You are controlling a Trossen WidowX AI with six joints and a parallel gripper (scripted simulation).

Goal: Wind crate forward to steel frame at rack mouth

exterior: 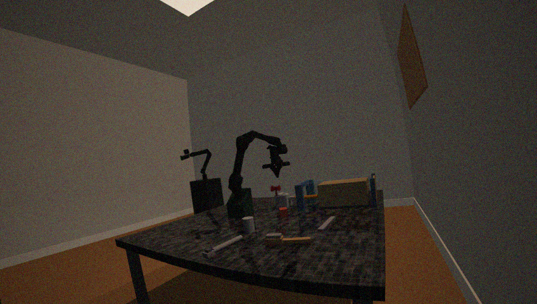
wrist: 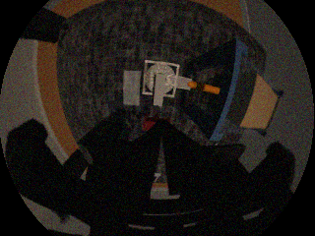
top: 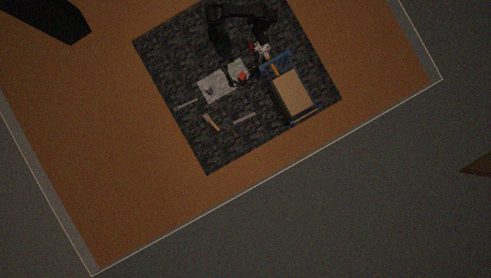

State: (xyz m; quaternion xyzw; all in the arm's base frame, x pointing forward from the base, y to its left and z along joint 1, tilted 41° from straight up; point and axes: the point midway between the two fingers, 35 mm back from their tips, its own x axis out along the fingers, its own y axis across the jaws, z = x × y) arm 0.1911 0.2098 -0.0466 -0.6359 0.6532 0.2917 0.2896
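Right now the red grip is 4 cm to the right of my gripper tip and 8 cm below it. Also, from my gripper tip: blue steel frame: 16 cm ahead, 6 cm to the left, 11 cm below; winch handle: 11 cm below; winch: 2 cm behind, 5 cm to the left, 18 cm below.
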